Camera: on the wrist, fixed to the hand. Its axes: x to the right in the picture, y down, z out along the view.
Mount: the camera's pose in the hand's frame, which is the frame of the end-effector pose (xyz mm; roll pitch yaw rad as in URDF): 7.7 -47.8 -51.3 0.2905 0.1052 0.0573
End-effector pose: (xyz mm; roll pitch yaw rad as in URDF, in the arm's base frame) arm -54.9 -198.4 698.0 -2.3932 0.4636 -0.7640
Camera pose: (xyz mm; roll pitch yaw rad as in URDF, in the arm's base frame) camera -27.2 -224.8 757.3 -2.1591 0.4222 -0.8884
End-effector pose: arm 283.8 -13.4 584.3 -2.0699 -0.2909 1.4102
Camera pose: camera 303.8 -28.5 650.2 -1.7467 -0.2890 1.2853
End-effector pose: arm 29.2 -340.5 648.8 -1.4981 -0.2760 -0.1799
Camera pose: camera 14.9 -393.4 693.2 -1.1858 -0.2101 -0.2829
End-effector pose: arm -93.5 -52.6 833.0 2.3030 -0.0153 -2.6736
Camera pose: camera -68.8 -118.7 831.9 2.5876 -0.1281 -2.6332
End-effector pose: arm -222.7 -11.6 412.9 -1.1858 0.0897 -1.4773
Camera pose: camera -287.0 -27.6 437.1 -0.9088 0.1818 -1.5546
